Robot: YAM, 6 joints.
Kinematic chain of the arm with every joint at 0, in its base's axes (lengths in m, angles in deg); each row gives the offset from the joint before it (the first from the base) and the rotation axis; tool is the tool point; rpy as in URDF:
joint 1: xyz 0 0 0.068 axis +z
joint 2: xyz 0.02 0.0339 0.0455 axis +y
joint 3: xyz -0.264 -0.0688 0 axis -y
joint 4: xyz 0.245 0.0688 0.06 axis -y
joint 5: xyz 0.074 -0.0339 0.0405 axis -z
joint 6: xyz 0.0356 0 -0.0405 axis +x
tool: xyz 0 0 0 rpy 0 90 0
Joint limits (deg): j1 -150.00..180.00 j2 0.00..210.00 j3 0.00..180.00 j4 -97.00..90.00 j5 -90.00..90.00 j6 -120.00..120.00
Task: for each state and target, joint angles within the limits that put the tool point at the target. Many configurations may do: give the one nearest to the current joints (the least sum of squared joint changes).
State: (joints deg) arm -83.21 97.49 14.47 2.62 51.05 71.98
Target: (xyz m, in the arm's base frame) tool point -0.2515 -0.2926 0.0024
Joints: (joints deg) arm -126.83 134.20 61.10 15.19 46.65 71.98
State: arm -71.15 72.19 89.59 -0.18 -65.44 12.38
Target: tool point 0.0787 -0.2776 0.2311
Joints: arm -80.61 82.31 49.65 -11.86 -65.26 12.38
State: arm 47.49 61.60 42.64 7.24 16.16 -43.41
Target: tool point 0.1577 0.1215 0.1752
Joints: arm 40.76 57.93 21.53 -0.61 17.91 -43.41
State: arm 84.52 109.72 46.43 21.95 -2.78 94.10
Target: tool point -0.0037 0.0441 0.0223
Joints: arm 88.18 101.16 1.85 -16.03 -8.23 94.10
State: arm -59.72 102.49 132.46 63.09 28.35 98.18
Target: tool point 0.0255 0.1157 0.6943
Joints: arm -106.62 74.73 148.55 63.12 14.07 98.18
